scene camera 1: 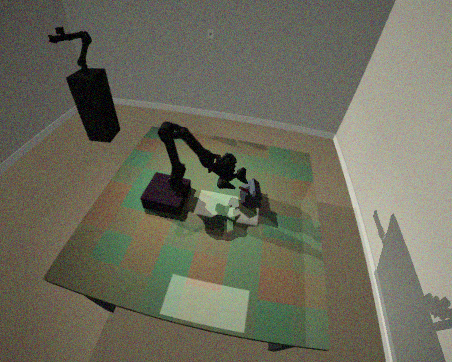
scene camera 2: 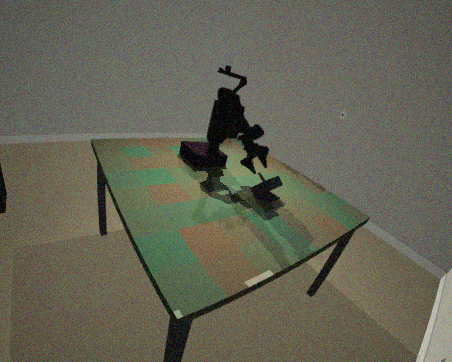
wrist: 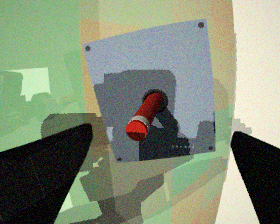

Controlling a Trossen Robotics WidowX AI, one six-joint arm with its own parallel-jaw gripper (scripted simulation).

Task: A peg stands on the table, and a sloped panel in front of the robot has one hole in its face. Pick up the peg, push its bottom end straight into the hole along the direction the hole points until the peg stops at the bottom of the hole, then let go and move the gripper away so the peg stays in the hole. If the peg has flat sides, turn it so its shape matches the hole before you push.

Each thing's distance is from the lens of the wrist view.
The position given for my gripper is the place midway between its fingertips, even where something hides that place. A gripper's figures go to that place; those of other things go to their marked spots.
my gripper (wrist: 162, 135): 10 cm
red round peg (wrist: 138, 127): 10 cm
